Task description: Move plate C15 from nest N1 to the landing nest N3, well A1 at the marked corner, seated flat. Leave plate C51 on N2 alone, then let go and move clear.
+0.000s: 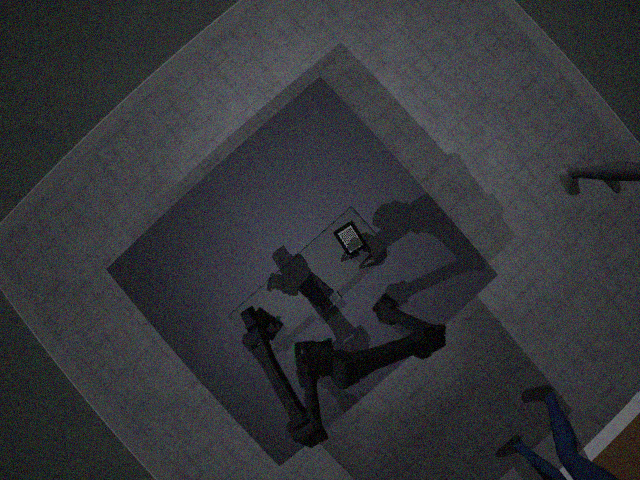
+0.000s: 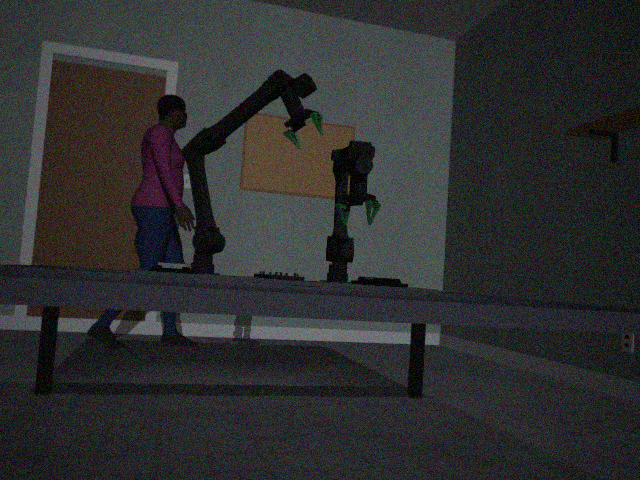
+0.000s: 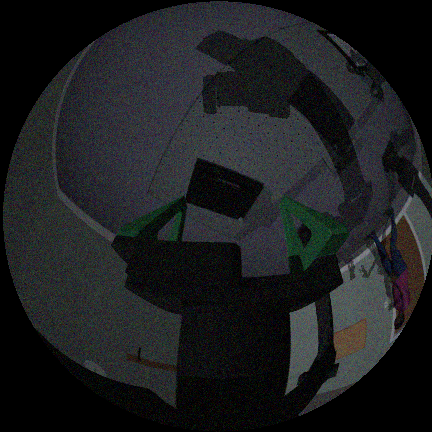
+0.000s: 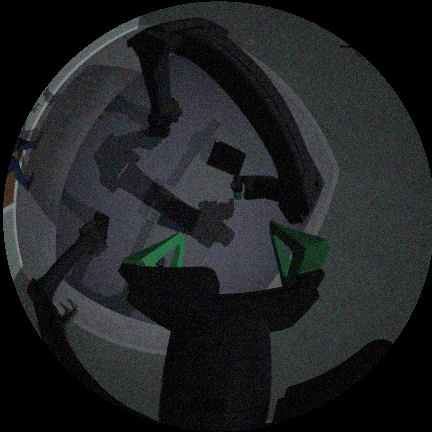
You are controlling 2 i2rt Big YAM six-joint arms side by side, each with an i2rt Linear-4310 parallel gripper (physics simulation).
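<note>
A pale plate (image 1: 349, 238) (image 2: 173, 264) lies in a dark-framed nest at one end of the board. A dark block (image 2: 379, 281) (image 3: 225, 187) (image 4: 226, 158), seemingly a dark plate in its nest, lies at the other end. A middle nest (image 2: 279, 276) shows upright points; shadow hides it from above. Labels, corner marks and which plate is C15 or C51 cannot be read. My left gripper (image 1: 263, 321) (image 2: 357, 212) (image 3: 233, 199) (image 4: 243, 184) is open and empty, high above the dark block. My right gripper (image 2: 310, 140) (image 4: 224, 231) is open and empty, higher up, far from all nests.
The pale board (image 1: 323, 254) (image 3: 240, 131) with small holes lies on the table (image 2: 289, 302). The right arm (image 1: 382, 356) (image 2: 248, 111) reaches across near the left arm (image 1: 273, 372). Broad arm shadows cross the board. A person (image 2: 162, 175) stands behind the table.
</note>
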